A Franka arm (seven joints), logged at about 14 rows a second.
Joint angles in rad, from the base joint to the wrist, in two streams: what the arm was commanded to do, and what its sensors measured. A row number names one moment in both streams.
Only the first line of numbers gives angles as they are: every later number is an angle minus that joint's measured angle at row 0.
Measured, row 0:
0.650, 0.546, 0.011, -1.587, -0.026, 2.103, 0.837
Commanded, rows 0 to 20:
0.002, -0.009, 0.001, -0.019, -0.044, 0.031, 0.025
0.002, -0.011, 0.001, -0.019, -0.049, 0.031, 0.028
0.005, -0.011, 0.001, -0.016, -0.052, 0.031, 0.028
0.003, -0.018, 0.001, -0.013, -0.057, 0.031, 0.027
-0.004, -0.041, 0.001, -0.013, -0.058, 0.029, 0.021
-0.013, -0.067, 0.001, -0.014, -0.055, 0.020, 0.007
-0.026, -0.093, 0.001, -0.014, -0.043, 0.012, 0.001
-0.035, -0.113, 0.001, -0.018, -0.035, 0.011, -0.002
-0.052, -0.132, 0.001, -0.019, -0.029, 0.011, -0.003
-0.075, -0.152, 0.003, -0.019, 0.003, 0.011, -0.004
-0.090, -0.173, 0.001, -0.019, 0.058, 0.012, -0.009
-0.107, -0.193, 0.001, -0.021, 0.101, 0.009, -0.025
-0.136, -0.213, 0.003, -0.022, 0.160, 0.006, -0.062
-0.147, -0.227, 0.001, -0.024, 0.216, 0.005, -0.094
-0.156, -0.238, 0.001, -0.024, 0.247, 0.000, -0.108
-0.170, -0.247, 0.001, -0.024, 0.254, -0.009, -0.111
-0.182, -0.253, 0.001, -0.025, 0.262, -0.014, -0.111
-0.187, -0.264, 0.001, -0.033, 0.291, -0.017, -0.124
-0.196, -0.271, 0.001, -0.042, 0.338, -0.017, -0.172
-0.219, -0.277, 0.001, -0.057, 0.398, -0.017, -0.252
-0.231, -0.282, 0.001, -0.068, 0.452, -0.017, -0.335
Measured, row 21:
-0.192, -0.246, -0.008, -0.013, 0.358, -0.017, -0.200
